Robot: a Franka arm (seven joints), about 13 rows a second.
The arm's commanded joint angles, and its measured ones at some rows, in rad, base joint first. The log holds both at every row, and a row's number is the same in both.
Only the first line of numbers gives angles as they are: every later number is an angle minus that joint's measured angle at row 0.
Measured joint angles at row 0:
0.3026, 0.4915, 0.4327, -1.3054, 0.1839, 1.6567, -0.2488
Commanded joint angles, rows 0 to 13:
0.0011, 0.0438, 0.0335, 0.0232, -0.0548, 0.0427, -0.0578
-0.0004, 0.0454, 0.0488, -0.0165, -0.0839, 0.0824, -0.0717
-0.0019, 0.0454, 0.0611, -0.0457, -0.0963, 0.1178, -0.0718
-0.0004, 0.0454, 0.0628, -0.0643, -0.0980, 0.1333, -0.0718
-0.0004, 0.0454, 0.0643, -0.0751, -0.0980, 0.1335, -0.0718
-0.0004, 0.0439, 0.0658, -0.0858, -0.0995, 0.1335, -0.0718
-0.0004, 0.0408, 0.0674, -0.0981, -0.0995, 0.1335, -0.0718
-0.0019, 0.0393, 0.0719, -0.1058, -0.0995, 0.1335, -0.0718
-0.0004, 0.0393, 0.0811, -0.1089, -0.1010, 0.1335, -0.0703
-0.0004, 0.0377, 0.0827, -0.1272, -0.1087, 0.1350, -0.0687
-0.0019, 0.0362, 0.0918, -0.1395, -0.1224, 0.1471, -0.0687
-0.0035, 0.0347, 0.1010, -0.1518, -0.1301, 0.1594, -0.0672
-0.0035, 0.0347, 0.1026, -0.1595, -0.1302, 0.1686, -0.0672
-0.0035, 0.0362, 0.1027, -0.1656, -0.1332, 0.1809, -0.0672
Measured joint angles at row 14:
0.0027, 0.0510, 0.0940, -0.1342, -0.1157, 0.1495, -0.0532
